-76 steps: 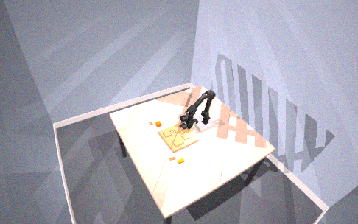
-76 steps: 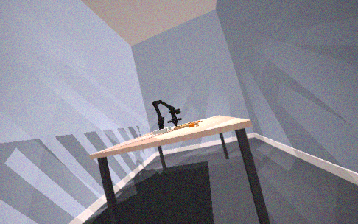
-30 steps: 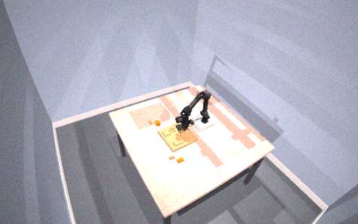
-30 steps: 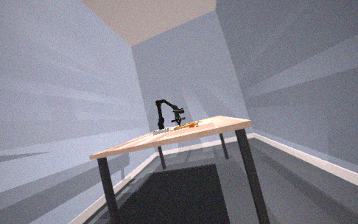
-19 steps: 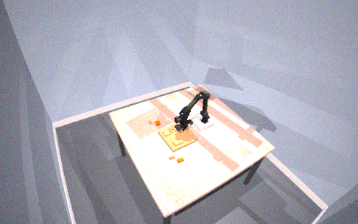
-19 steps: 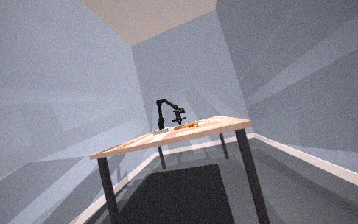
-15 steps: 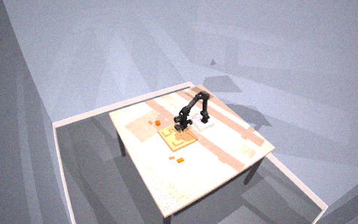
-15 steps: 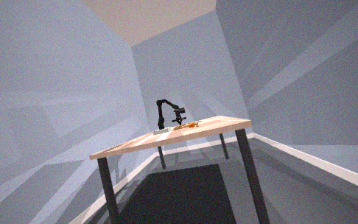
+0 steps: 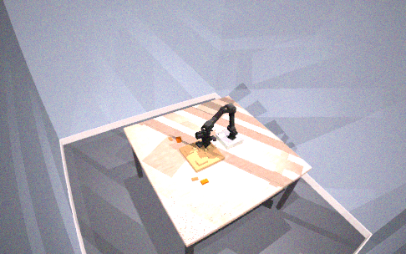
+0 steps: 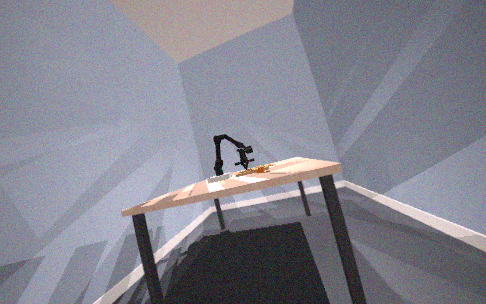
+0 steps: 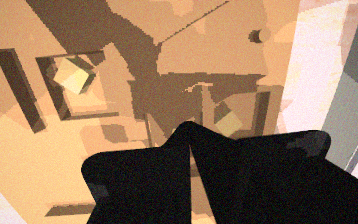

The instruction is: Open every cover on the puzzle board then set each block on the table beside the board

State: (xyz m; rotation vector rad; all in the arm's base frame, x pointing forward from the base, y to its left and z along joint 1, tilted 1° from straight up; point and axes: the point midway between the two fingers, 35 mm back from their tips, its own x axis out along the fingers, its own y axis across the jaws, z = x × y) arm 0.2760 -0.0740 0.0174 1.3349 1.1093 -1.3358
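The tan puzzle board lies 70 mm ahead of my gripper tip and 20 mm to the left of it. The rest, counted from my gripper tip: orange bit: 250 mm to the left, 250 mm ahead, 20 mm below.
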